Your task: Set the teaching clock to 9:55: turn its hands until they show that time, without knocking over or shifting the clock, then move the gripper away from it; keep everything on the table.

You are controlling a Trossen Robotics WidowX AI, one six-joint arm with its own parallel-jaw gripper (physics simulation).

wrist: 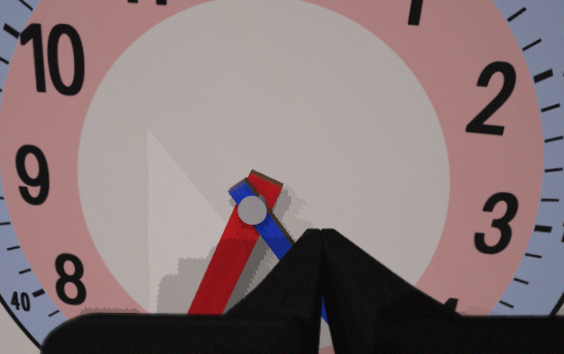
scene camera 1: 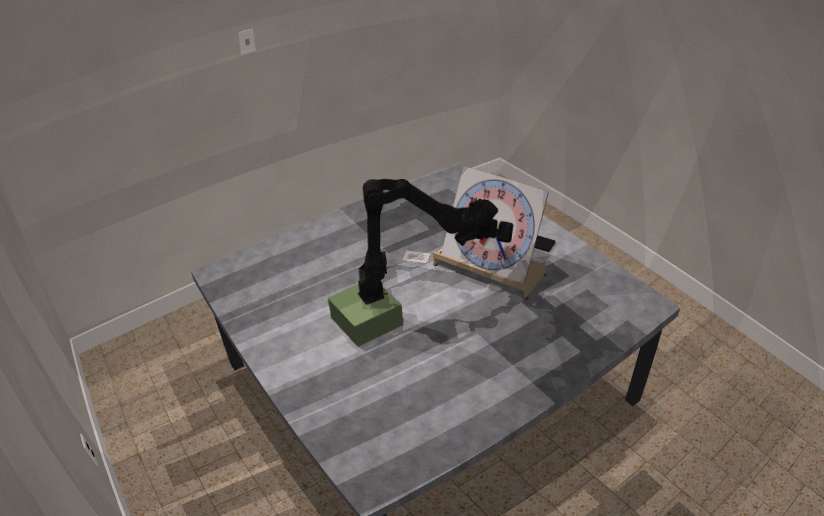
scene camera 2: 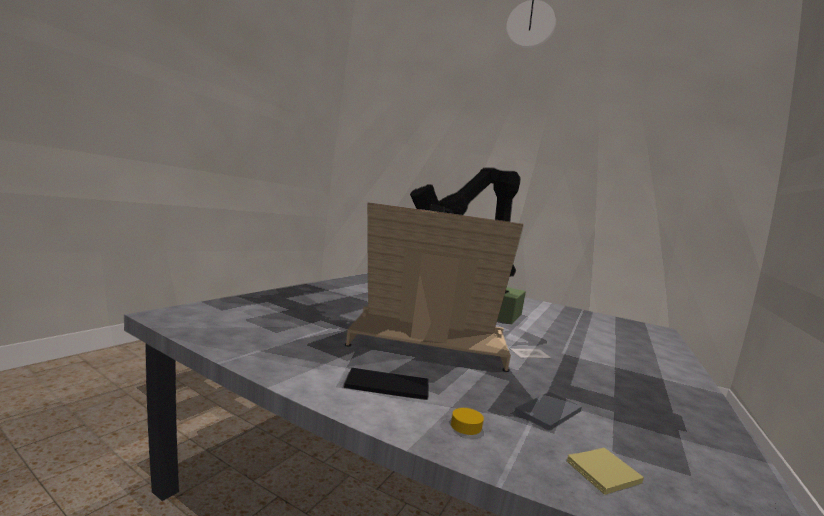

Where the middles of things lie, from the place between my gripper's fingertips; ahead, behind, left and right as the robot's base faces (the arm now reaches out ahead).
Scene:
I see the blue minute hand [wrist: 271, 230] 6 cm below my hand and 1 cm ahead of it. Round my hand: red hour hand [wrist: 238, 239] (5 cm below, 4 cm to the left); teaching clock [scene camera 2: 390, 228] (4 cm to the left, 3 cm below, 3 cm ahead); tan clock base [scene camera 2: 436, 287] (9 cm below, 4 cm to the left, 1 cm ahead).

